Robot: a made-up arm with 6 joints.
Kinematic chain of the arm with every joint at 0, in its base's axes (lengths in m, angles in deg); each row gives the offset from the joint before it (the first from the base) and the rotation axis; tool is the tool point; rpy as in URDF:
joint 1: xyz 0 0 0.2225 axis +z
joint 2: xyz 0 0 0 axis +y
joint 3: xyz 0.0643 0 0.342 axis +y
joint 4: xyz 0.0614 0 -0.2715 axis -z
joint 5: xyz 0 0 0 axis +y
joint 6: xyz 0.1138 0 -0.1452 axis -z
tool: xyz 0 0 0 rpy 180 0 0
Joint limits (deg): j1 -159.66..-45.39 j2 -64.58..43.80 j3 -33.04..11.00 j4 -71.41..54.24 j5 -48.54..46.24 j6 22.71..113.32
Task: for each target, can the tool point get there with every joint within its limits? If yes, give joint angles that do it. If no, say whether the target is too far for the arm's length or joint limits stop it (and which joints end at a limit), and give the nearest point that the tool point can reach.
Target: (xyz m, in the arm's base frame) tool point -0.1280 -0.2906 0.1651
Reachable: yes | joints -132.57 11.51 -11.28 -43.08 -16.25 63.64
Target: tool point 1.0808 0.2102 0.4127
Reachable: no: too far | nearest point 0.3686 -0.1273 0.3316 | short by 0.792 m
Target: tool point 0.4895 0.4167 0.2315
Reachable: no: joint limits stop it (at a limit: joint 1, joint 3, joint 4) | nearest point 0.2151 0.0299 0.2473 | short by 0.475 m
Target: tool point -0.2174 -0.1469 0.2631
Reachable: yes | joints -147.34 -22.87 -1.80 -3.08 -2.10 33.07
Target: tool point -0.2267 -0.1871 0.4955
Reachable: yes | joints -134.17 -37.77 -26.39 17.55 2.62 54.57
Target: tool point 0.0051 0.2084 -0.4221
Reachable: no: joint limits stop it (at a limit: joint 1, joint 2) | nearest point -0.1170 0.0135 0.0062 | short by 0.486 m
